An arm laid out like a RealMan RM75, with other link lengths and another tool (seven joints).
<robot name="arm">
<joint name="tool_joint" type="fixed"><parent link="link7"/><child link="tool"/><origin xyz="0.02 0.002 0.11" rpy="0 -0.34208 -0.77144"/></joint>
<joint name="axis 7" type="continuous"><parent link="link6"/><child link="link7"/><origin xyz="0 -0.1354 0" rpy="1.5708 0 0"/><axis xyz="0 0 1"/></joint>
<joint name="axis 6" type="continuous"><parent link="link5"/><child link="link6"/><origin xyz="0 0 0" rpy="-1.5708 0 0"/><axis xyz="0 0 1"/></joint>
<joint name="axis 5" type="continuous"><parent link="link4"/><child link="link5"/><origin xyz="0 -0.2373 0" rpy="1.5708 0 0"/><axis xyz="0 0 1"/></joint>
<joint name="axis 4" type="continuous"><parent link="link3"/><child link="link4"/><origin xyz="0 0 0" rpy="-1.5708 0 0"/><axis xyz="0 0 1"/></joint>
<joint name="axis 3" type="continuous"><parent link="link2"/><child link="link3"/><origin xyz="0 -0.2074 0" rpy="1.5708 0 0"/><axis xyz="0 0 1"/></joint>
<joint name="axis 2" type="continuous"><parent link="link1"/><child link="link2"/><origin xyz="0 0 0" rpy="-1.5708 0 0"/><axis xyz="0 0 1"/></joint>
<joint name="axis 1" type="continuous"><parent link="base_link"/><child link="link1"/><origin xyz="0 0 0.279" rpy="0 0 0"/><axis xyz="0 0 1"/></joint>
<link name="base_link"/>
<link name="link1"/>
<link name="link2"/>
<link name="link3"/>
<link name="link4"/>
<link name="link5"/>
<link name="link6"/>
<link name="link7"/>
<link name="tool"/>
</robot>
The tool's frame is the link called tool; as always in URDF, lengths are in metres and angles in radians. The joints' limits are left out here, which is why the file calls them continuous.
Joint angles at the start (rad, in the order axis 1, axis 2, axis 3, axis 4, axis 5, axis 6, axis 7): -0.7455, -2.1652, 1.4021, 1.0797, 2.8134, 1.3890, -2.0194
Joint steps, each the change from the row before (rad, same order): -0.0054, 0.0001, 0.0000, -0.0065, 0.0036, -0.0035, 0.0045; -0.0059, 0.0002, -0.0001, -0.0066, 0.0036, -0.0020, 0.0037; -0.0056, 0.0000, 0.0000, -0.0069, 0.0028, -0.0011, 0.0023; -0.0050, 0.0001, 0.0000, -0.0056, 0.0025, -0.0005, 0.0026; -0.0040, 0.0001, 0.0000, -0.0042, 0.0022, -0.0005, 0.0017; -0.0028, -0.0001, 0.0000, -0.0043, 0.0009, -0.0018, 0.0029; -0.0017, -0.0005, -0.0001, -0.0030, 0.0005, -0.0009, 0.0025; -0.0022, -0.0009, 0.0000, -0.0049, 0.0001, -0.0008, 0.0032; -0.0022, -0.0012, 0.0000, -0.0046, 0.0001, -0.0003, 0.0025; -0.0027, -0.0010, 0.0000, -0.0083, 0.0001, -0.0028, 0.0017; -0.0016, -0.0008, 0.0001, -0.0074, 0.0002, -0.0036, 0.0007; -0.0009, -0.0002, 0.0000, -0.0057, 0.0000, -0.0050, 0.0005; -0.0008, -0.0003, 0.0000, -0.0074, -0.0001, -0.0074, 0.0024; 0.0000, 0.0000, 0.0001, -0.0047, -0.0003, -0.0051, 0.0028; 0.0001, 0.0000, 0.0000, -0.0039, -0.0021, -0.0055, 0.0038
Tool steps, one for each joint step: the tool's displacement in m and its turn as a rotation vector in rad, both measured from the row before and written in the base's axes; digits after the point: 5 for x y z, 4 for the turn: -0.00015, 0.00085, -0.00034, -0.0023, 0.0051, -0.0063; -0.00014, 0.00063, -0.00030, -0.0029, 0.0054, -0.0051; -0.00022, 0.00023, -0.00052, -0.0034, 0.0046, -0.0029; -0.00010, 0.00021, -0.00035, -0.0033, 0.0043, -0.0032; -0.00003, 0.00026, -0.00021, -0.0021, 0.0035, -0.0026; -0.00013, 0.00015, -0.00047, -0.0024, 0.0020, -0.0028; -0.00009, -0.00014, -0.00051, -0.0025, 0.0011, -0.0018; -0.00028, -0.00057, -0.00098, -0.0043, 0.0012, -0.0012; -0.00016, -0.00070, -0.00106, -0.0044, 0.0009, -0.0006; -0.00087, -0.00064, -0.00143, -0.0038, 0.0012, 0.0010; -0.00104, -0.00045, -0.00122, -0.0021, 0.0008, 0.0016; -0.00082, 0.00020, -0.00078, 0.0004, 0.0001, 0.0003; -0.00110, 0.00033, -0.00104, 0.0001, 0.0001, -0.0011; -0.00088, 0.00020, -0.00063, -0.0003, 0.0002, -0.0015; -0.00031, 0.00029, -0.00075, -0.0005, -0.0018, -0.0027
